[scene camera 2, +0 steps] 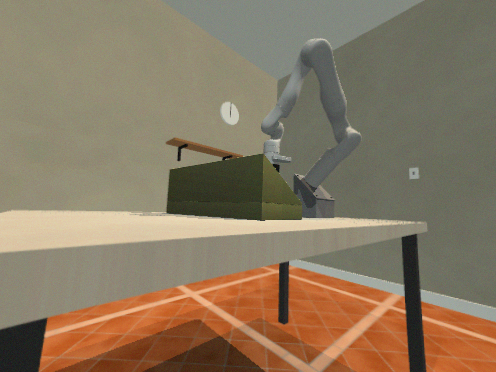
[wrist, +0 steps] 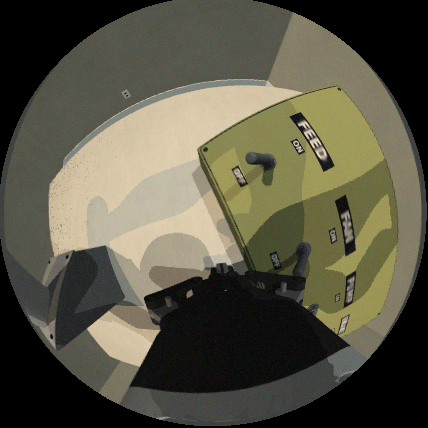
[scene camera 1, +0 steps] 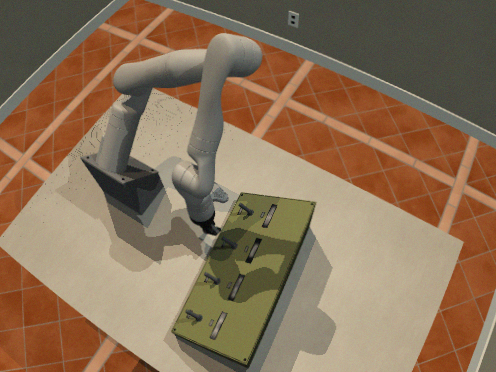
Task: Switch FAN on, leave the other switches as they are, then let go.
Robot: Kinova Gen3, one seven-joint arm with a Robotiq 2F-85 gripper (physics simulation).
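Places are measured from the arm's base along level axes (x ahead, y left, z up), in millimetres.
Pixels of known places: gripper, fingertip midpoint: [wrist: 221, 269] [scene camera 1: 207, 231]; arm's base at its link origin: [scene camera 2: 310, 182] [scene camera 1: 112, 165].
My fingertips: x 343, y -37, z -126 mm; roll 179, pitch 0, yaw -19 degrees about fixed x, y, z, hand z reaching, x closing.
Ahead of a thing's pixels: the offset from my fingertips to its top centre. "spot": to the spot under its first point.
The olive switch panel [scene camera 1: 295, 215] [scene camera 2: 215, 187] [wrist: 345, 115] stands on the table. Its FAN lever @(87 mm ahead, 20 mm right, 67 mm up) [scene camera 1: 229, 243] [wrist: 302, 260] is second from the far end and leans to its OFF side, towards the panel's low edge. The ON label @(spot: 146 mm ahead, 21 mm right, 53 mm up) [wrist: 333, 235] is on the other side, near the FAN label @(169 mm ahead, 21 mm right, 69 mm up) [wrist: 345, 225]. The FEED lever @(88 mm ahead, 100 mm left, 67 mm up) [scene camera 1: 246, 209] [wrist: 262, 160], the PUMP lever @(86 mm ahead, 140 mm right, 67 mm up) [scene camera 1: 212, 278] and the fourth lever @(85 mm ahead, 260 mm right, 67 mm up) [scene camera 1: 193, 315] lean the same way. My gripper [scene camera 1: 218, 232] [wrist: 221, 269] is shut and empty, beside the low edge near FAN. Its fingertips are hidden in scene camera 2.
The robot's dark base [scene camera 1: 130, 182] [scene camera 2: 320, 202] [wrist: 85, 290] stands behind the gripper on the table [scene camera 1: 380, 265] [scene camera 2: 150, 260]. The panel rises away from its low edge to a tall back. A wall shelf [scene camera 2: 202, 148] hangs beyond the table.
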